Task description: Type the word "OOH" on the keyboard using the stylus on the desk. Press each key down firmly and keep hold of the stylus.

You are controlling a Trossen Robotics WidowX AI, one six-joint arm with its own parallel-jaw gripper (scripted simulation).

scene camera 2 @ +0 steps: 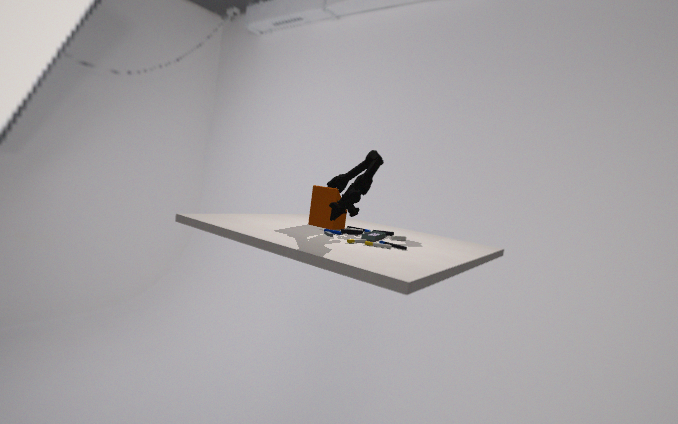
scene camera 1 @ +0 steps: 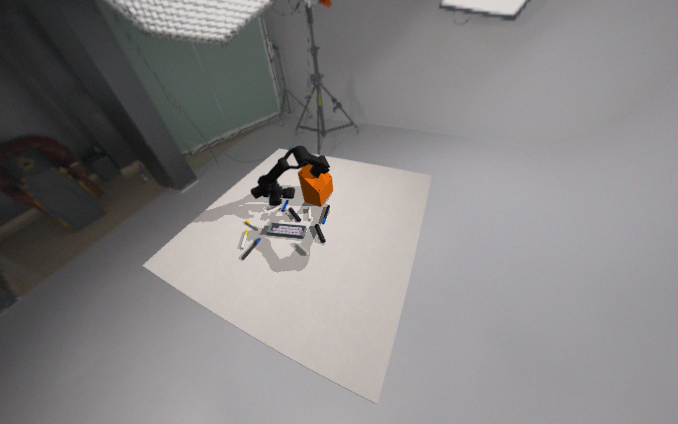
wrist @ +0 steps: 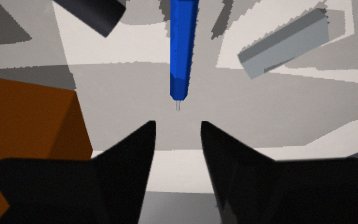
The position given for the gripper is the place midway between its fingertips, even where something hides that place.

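Visible: a grey block [wrist: 310,31], together with the gripper [wrist: 178,127].
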